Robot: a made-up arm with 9 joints. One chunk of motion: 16 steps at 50 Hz.
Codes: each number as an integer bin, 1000 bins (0 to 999) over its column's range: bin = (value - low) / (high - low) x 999, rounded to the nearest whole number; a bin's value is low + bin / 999 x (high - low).
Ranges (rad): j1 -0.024..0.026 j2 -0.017..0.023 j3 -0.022..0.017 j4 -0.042..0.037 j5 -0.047..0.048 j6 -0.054..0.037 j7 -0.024..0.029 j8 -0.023..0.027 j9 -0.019..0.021
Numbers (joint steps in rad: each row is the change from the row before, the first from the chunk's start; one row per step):
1: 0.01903 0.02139 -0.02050 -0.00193 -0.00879 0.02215 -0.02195 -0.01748 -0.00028
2: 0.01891 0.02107 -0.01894 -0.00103 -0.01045 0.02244 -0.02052 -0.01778 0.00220
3: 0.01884 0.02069 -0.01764 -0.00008 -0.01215 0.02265 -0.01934 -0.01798 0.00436
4: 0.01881 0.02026 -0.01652 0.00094 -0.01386 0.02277 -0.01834 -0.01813 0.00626
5: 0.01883 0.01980 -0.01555 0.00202 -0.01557 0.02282 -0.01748 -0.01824 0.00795
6: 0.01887 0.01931 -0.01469 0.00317 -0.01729 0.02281 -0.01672 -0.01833 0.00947
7: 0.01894 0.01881 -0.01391 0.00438 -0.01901 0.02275 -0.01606 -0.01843 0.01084
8: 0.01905 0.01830 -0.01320 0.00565 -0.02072 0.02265 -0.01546 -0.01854 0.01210
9: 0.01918 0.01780 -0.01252 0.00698 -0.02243 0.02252 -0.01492 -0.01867 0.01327
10: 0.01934 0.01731 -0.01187 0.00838 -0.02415 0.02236 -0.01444 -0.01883 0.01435
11: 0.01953 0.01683 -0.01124 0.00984 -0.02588 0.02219 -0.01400 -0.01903 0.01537
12: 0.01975 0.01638 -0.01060 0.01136 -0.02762 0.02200 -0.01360 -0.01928 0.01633
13: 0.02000 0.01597 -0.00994 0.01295 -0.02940 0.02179 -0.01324 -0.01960 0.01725
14: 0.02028 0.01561 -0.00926 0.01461 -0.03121 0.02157 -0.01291 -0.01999 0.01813
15: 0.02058 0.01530 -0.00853 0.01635 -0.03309 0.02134 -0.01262 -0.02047 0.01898
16: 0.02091 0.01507 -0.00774 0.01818 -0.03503 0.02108 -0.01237 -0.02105 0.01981
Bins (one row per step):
1: 860 959 38 507 402 836 39 110 468
2: 857 951 78 518 384 839 66 104 529
3: 856 941 112 530 366 841 88 100 583
4: 855 931 140 543 348 843 107 97 631
5: 856 919 165 557 331 843 123 95 673
6: 857 907 187 571 312 843 137 93 711
7: 858 894 207 587 294 843 150 91 745
8: 860 882 225 603 276 841 161 89 777
9: 863 869 243 619 258 840 171 87 806
10: 866 857 259 637 240 838 180 83 833
11: 870 845 276 656 222 836 188 79 858
12: 874 834 292 675 204 834 196 74 882
13: 879 823 309 695 185 832 203 68 905
14: 885 814 326 716 166 830 209 60 927
15: 891 807 345 738 146 827 215 51 949
16: 897 801 365 761 126 824 219 39 969

